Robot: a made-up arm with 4 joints. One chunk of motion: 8 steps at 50 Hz.
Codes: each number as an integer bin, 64 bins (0 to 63) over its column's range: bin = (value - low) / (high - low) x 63, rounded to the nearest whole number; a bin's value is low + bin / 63 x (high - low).
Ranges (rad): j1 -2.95..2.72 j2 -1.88..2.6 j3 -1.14..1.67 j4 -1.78..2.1
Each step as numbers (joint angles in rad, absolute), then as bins.
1 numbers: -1.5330 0.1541 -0.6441 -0.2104
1 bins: 16 29 11 25
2 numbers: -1.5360 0.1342 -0.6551 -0.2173
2 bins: 16 28 11 25
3 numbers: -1.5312 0.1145 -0.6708 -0.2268
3 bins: 16 28 11 25
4 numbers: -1.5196 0.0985 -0.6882 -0.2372
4 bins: 16 28 10 25
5 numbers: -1.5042 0.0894 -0.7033 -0.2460
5 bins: 16 28 10 25
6 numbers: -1.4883 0.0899 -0.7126 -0.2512
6 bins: 16 28 10 25
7 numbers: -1.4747 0.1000 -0.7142 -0.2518
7 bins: 16 28 10 25
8 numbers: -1.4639 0.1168 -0.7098 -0.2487
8 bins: 17 28 10 25
